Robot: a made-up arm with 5 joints.
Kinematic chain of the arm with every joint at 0, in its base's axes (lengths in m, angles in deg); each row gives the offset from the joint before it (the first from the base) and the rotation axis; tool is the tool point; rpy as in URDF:
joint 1: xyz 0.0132 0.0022 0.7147 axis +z
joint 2: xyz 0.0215 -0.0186 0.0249 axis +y
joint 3: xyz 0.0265 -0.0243 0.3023 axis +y
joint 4: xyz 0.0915 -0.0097 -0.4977 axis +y
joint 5: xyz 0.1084 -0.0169 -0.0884 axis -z
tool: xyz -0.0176 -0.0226 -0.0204 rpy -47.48 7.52 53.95
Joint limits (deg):
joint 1: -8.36..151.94
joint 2: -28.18..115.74
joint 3: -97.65..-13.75
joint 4: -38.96..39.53
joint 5: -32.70..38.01
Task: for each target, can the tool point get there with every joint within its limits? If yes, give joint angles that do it. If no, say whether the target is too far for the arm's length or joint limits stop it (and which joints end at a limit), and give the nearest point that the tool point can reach.
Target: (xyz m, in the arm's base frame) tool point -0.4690 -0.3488 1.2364
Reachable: no: joint limits stop it (at a limit: joint 1, joint 2, joint 4, joint 5) | nearest point -0.2990 0.2553 1.3180 | short by 0.633 m
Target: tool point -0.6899 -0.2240 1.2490
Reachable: no: joint limits stop it (at a limit: joint 1, joint 5) | nearest point -0.4045 0.3115 1.2490 | short by 0.607 m
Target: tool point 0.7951 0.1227 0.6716
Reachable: yes | joints 15.03 43.98 -86.38 -25.76 15.97
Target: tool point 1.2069 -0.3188 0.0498
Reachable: no: too far | nearest point 0.7409 -0.1935 0.3239 | short by 0.555 m
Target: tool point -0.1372 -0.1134 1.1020
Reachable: no: joint limits stop it (at a limit: joint 1, joint 2, joint 4, joint 5) | nearest point -0.3241 0.2687 1.2651 | short by 0.456 m
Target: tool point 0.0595 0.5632 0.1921
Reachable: yes | joints 95.13 73.98 -81.82 18.36 -17.06
